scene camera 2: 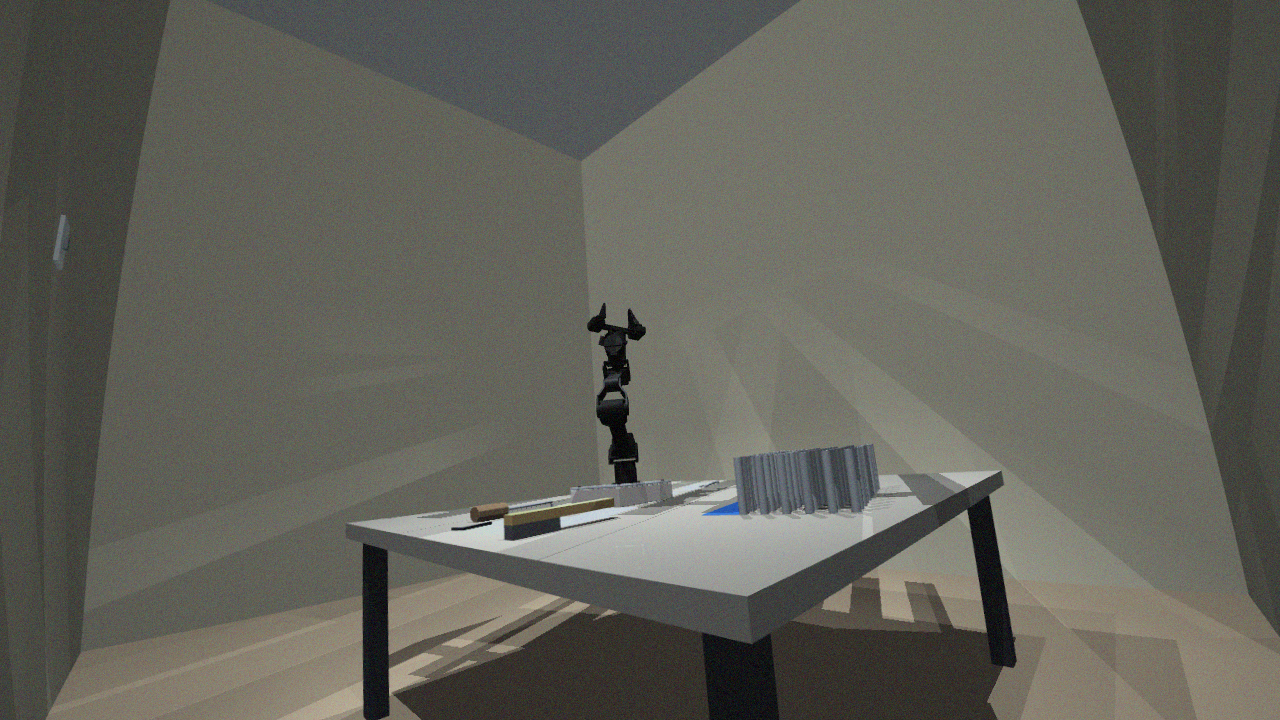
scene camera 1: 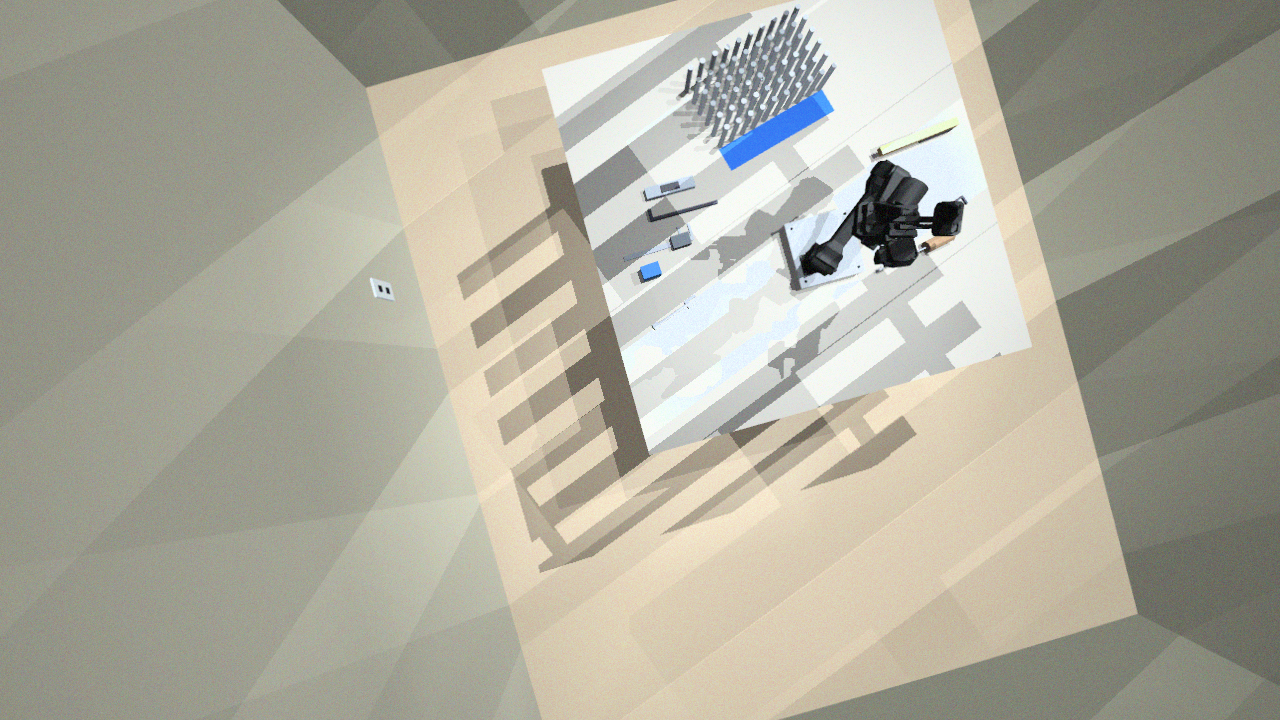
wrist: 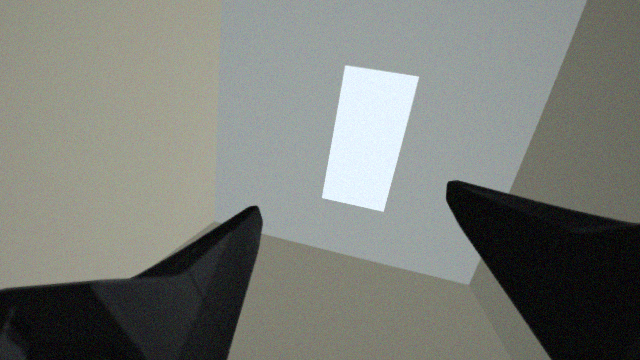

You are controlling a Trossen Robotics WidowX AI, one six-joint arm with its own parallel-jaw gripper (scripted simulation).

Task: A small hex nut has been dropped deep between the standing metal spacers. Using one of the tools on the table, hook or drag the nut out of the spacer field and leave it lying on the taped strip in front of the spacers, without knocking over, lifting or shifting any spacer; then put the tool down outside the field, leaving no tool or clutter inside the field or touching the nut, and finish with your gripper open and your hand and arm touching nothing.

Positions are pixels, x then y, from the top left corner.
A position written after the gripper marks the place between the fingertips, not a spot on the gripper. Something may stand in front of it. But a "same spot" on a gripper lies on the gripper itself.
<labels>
The gripper shows in scene camera 2 (pixel 616 306), in scene camera 1 and in the wrist view. A long wooden bar shows in scene camera 2 and in scene camera 1; in the wrist view it is out of frame. One and the same spot on the gripper: (wrist: pixel 564 270) is (scene camera 1: pixel 942 219). The same spot on the long wooden bar: (scene camera 1: pixel 946 126) is (scene camera 2: pixel 523 512).
</labels>
